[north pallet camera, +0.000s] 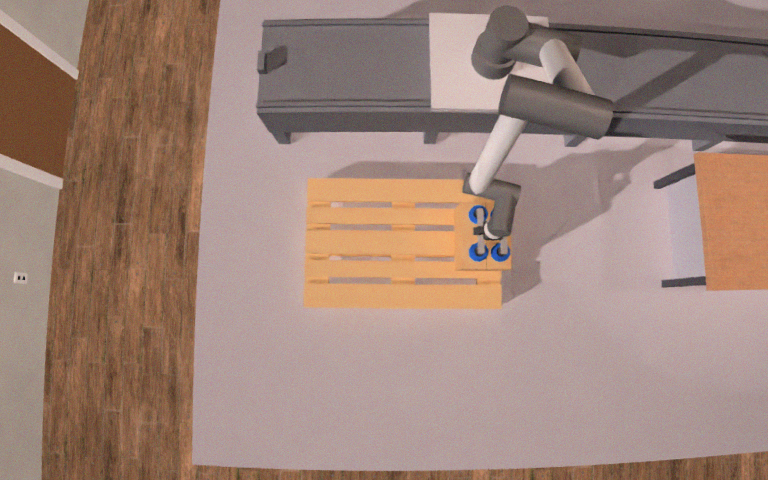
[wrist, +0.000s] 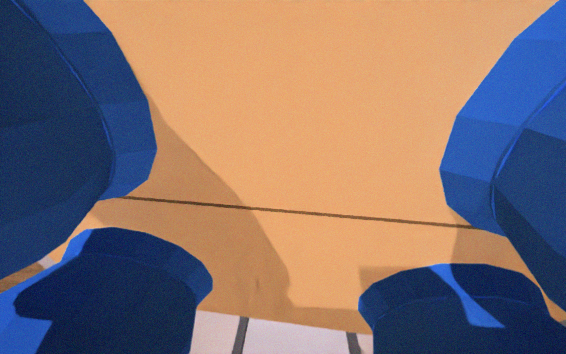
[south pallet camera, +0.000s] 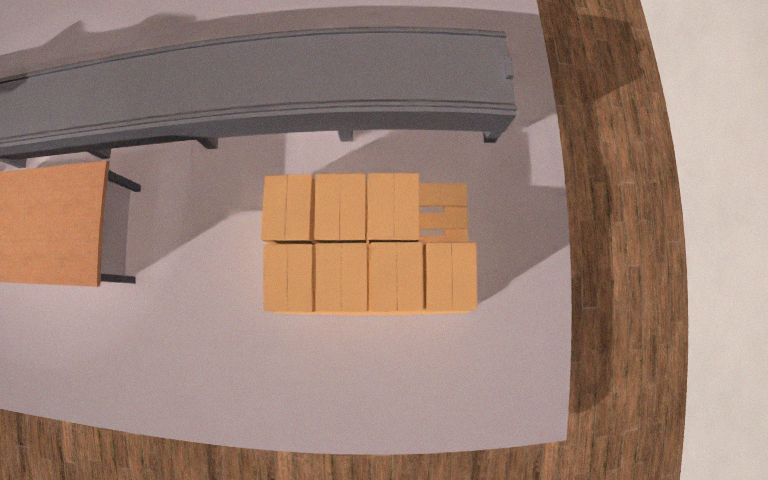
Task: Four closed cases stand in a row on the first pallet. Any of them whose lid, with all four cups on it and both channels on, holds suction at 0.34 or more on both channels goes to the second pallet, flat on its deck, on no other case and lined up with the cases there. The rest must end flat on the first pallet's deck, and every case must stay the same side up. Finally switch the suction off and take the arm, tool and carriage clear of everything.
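Seen in the pictures: hand at its tool point: (wrist: 283, 220); arm's base at its link origin: (north pallet camera: 492, 60).
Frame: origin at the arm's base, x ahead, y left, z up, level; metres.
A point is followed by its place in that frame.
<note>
The first pallet (north pallet camera: 351, 242) @(z -0.426, x 0.984, y -0.808 m) has one closed tan case (north pallet camera: 461, 237) @(z -0.174, x 0.988, y -0.177 m) (wrist: 300, 125) @(z -0.171, x 0.963, y -0.080 m) at its right end, flat and lid up. The vacuum head (north pallet camera: 489, 233) @(z -0.177, x 0.969, y -0.025 m) (wrist: 285, 200) @(z -0.177, x 0.969, y -0.025 m) is over this case with its blue cups at the lid; its lid seam runs between the upper and lower cups in the wrist view. Whether the cups touch or grip the lid does not show. The second pallet (south pallet camera: 442, 194) @(z -0.427, x 0.701, y 5.155 m) carries closed cases in two rows. The back row has three, ending with a case (south pallet camera: 393, 206) @(z -0.177, x 0.824, y 4.846 m); the front row has several, ending with a case (south pallet camera: 451, 276) @(z -0.177, x 1.214, y 5.160 m). Bare slats show at the back right.
The rail (north pallet camera: 351, 62) (south pallet camera: 339, 67) runs behind both pallets, with the white carriage (north pallet camera: 458, 62) @(z 0.000, x 0.019, y -0.194 m) behind the first pallet's right part. A brown table (north pallet camera: 736, 220) @(z -0.040, x 0.902, y 1.426 m) (south pallet camera: 50, 226) @(z -0.040, x 0.916, y 2.579 m) stands between the pallets.
</note>
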